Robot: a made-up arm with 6 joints. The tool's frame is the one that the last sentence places. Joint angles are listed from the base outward.
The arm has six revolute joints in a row. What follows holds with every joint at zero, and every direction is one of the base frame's.
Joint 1 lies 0.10 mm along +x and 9.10 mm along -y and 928.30 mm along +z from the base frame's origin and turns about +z.
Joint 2 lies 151.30 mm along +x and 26.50 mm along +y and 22.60 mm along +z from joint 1 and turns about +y.
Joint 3 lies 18.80 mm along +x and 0.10 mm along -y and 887.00 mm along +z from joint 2 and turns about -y.
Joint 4 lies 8.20 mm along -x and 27.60 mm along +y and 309.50 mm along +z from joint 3 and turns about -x.
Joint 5 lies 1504.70 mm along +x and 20.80 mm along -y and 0.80 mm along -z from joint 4 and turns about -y.
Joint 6 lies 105.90 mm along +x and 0.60 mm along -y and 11.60 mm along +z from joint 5 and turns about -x.
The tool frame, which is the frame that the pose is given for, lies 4.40 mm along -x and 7.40 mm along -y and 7.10 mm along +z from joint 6; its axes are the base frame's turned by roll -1.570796, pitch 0.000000 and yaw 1.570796 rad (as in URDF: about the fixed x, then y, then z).
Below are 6 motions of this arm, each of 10 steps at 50 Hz.
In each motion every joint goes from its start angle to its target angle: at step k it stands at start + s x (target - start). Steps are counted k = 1, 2, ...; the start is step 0. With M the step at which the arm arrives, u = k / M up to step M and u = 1 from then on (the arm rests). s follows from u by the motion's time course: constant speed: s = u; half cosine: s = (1 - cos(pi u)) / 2; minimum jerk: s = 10 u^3 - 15 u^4 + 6 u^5.
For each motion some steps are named. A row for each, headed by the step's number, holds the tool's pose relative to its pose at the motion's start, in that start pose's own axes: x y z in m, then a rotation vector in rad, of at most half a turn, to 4 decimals.
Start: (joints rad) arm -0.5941 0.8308 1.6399 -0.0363 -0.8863 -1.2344
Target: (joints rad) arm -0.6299 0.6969 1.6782 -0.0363 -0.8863 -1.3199
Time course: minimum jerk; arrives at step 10
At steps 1, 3, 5, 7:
1: 0.0017 -0.0010 0.0027 -0.0007 -0.0013 -0.0007
3: 0.0312 -0.0188 0.0526 -0.0140 -0.0250 -0.0135
5: 0.0921 -0.0544 0.1643 -0.0419 -0.0773 -0.0409
7: 0.1479 -0.0855 0.2795 -0.0683 -0.1303 -0.0675

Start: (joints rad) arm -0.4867 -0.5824 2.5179 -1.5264 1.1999 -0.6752
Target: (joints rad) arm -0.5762 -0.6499 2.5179 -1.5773 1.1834 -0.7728
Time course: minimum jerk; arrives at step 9
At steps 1, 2, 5, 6, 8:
1: 0.0006 0.0018 0.0016 0.0008 0.0009 -0.0021
2: 0.0039 0.0122 0.0106 0.0052 0.0060 -0.0138
5: 0.0329 0.0937 0.0857 0.0400 0.0498 -0.1090
6: 0.0441 0.1216 0.1133 0.0518 0.0662 -0.1427
8: 0.0566 0.1506 0.1431 0.0639 0.0841 -0.1783

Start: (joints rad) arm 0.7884 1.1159 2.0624 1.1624 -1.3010 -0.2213
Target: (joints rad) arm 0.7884 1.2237 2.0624 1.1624 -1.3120 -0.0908
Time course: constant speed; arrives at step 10
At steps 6, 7, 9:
6: 0.1277 0.0584 -0.0536 0.0346 -0.0095 0.1356
7: 0.1487 0.0690 -0.0622 0.0403 -0.0114 0.1582
9: 0.1904 0.0909 -0.0793 0.0516 -0.0152 0.2034

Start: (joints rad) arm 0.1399 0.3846 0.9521 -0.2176 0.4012 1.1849
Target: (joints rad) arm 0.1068 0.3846 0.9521 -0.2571 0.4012 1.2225
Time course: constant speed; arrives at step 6
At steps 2, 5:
2: -0.0099 0.0158 -0.0015 0.0096 0.0061 0.0094
5: -0.0249 0.0393 -0.0036 0.0241 0.0151 0.0235

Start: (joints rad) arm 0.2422 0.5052 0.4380 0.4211 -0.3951 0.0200
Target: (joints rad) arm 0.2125 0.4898 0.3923 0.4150 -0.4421 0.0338
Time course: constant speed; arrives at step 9
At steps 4, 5, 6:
4: -0.0182 0.0300 -0.0102 0.0386 0.0037 0.0002
5: -0.0227 0.0375 -0.0126 0.0483 0.0045 0.0002
6: -0.0272 0.0451 -0.0150 0.0580 0.0053 0.0001

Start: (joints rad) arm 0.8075 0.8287 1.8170 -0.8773 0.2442 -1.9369
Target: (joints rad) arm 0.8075 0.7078 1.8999 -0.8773 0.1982 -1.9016
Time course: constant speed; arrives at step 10
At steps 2, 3, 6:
2: 0.0270 0.0807 -0.0051 0.0344 -0.0050 -0.0004
3: 0.0408 0.1210 -0.0065 0.0517 -0.0075 -0.0005
6: 0.0828 0.2415 -0.0061 0.1034 -0.0156 -0.0003

